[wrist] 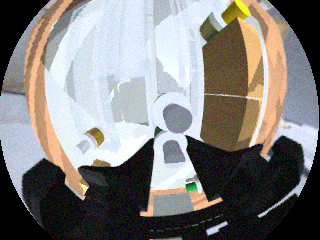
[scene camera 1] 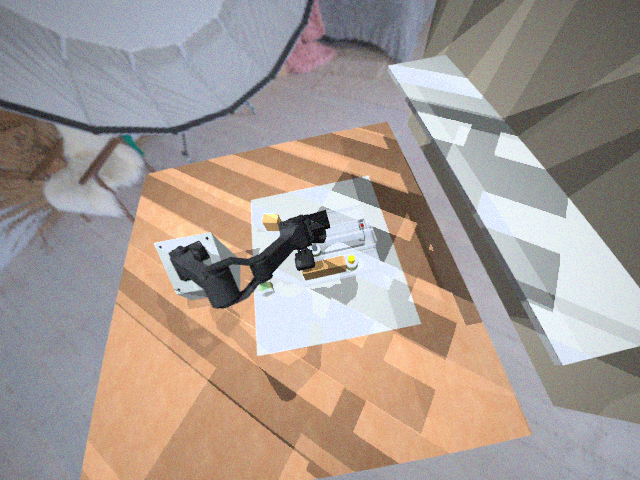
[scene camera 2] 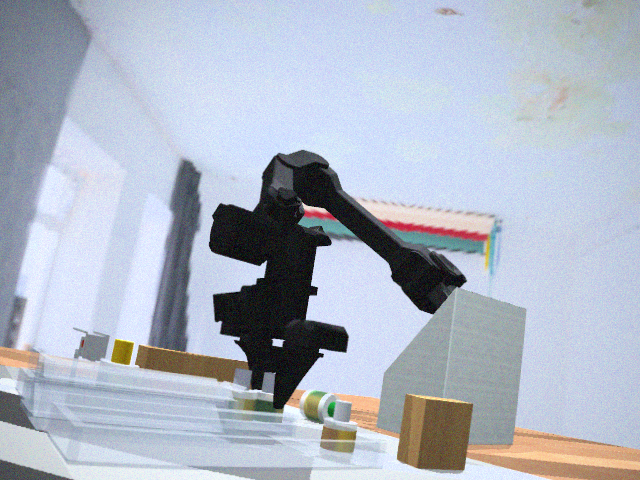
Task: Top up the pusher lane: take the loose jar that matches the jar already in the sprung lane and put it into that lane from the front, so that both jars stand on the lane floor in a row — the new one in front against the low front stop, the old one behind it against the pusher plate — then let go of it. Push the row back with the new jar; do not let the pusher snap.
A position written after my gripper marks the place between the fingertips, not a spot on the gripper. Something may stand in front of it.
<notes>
In view: my gripper (scene camera 2: pixel 267 405) and a clear pusher lane (scene camera 2: pixel 49 378).
My gripper is seen too in the wrist view (wrist: pixel 168 139). The clear pusher lane is seen too in scene camera 1 (scene camera 1: pixel 351 231).
</notes>
